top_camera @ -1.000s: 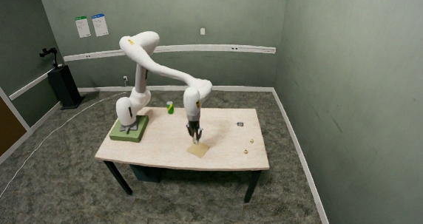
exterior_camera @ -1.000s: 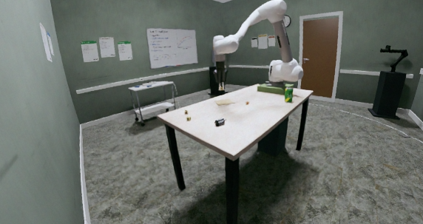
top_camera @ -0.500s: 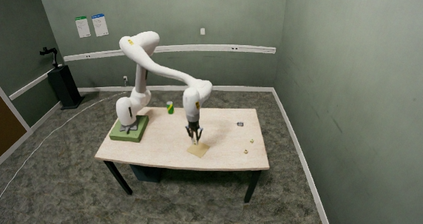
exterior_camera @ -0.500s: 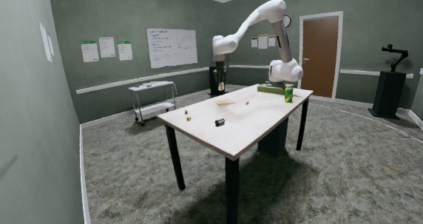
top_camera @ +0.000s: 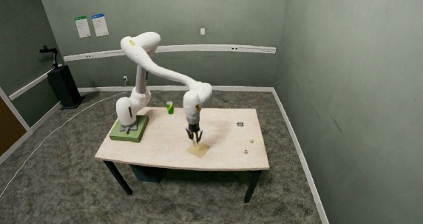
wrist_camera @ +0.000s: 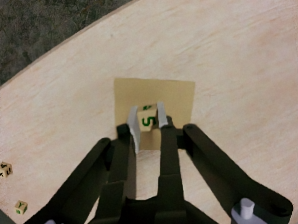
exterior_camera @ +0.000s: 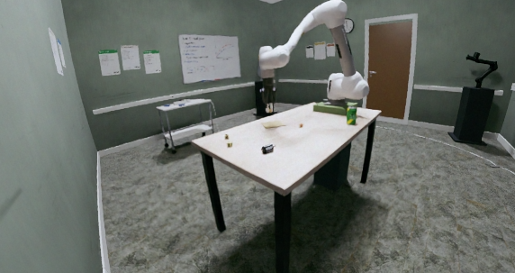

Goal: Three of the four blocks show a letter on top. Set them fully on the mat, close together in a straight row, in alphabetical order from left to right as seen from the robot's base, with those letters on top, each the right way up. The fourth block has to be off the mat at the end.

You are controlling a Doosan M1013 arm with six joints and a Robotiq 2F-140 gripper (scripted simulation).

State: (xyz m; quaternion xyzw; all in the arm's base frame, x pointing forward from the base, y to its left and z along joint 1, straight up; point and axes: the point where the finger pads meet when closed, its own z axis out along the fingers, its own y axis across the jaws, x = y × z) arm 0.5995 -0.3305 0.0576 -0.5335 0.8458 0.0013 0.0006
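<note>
My hand is 2 cm short of the tan mat, 4 cm to the right of it and 12 cm above it. From my hand the other things lie so: black object: 41 cm ahead, 26 cm to the left, 10 cm below; can: 22 cm behind, 54 cm to the left, 5 cm below.
</note>
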